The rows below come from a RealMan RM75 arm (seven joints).
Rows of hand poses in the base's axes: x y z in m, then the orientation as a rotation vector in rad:
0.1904 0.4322 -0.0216 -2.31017 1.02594 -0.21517
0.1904 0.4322 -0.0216 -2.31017 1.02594 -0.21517
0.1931 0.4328 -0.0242 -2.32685 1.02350 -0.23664
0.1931 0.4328 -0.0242 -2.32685 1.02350 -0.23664
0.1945 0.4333 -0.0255 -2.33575 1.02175 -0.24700
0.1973 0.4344 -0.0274 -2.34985 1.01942 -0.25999
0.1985 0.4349 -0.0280 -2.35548 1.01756 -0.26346
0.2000 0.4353 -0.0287 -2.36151 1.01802 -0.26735
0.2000 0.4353 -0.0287 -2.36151 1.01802 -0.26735
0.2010 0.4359 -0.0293 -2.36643 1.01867 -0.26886
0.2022 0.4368 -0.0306 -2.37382 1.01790 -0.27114
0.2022 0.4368 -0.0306 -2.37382 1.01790 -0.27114
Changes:
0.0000 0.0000 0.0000 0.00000 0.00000 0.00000
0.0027 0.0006 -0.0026 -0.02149 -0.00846 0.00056
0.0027 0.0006 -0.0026 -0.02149 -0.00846 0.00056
0.0041 0.0011 -0.0039 -0.03250 -0.01238 0.00141
0.0069 0.0022 -0.0058 -0.04884 -0.01624 0.00321
0.0081 0.0027 -0.0064 -0.05456 -0.01703 0.00494
0.0096 0.0031 -0.0071 -0.06128 -0.01711 0.00510
0.0096 0.0031 -0.0071 -0.06128 -0.01711 0.00510
0.0106 0.0037 -0.0077 -0.06622 -0.01606 0.00542
0.0118 0.0046 -0.0090 -0.07327 -0.01509 0.00707
0.0118 0.0046 -0.0090 -0.07327 -0.01509 0.00707

